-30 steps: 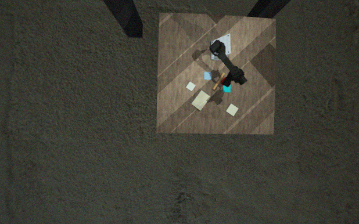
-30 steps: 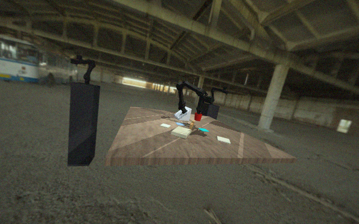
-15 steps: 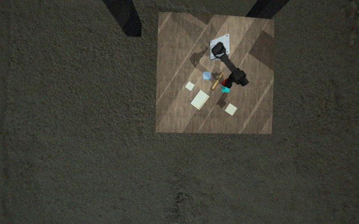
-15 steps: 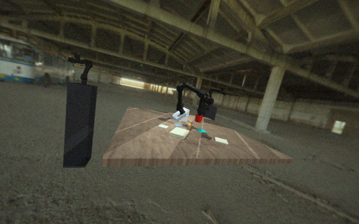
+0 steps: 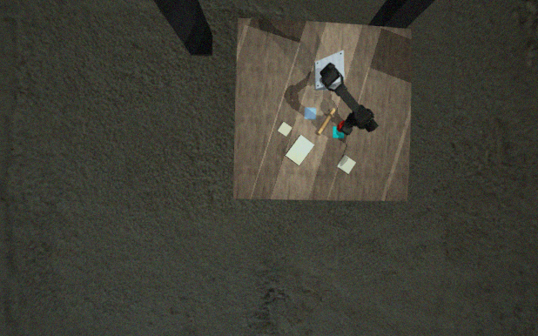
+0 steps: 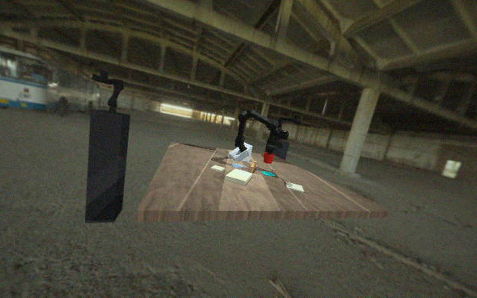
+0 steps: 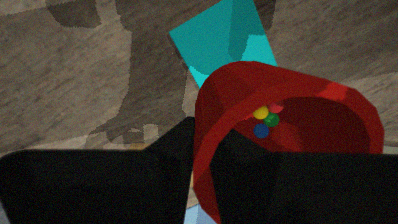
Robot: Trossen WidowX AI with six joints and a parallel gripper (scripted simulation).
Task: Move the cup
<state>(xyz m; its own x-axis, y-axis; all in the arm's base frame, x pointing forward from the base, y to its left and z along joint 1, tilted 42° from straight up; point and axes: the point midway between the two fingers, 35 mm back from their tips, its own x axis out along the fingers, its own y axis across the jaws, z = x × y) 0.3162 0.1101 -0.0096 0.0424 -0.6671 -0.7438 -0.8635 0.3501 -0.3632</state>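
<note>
Now: the teal pad 4 cm ahead of my gripper tip, 1 cm to the left of it and 13 cm below it. Also, from my gripper tip: tan wooden stick 3 cm behind, 10 cm to the right, 10 cm below; light blue pad 9 cm behind, 20 cm to the right, 13 cm below; red cup 3 cm ahead, 2 cm to the right.
</note>
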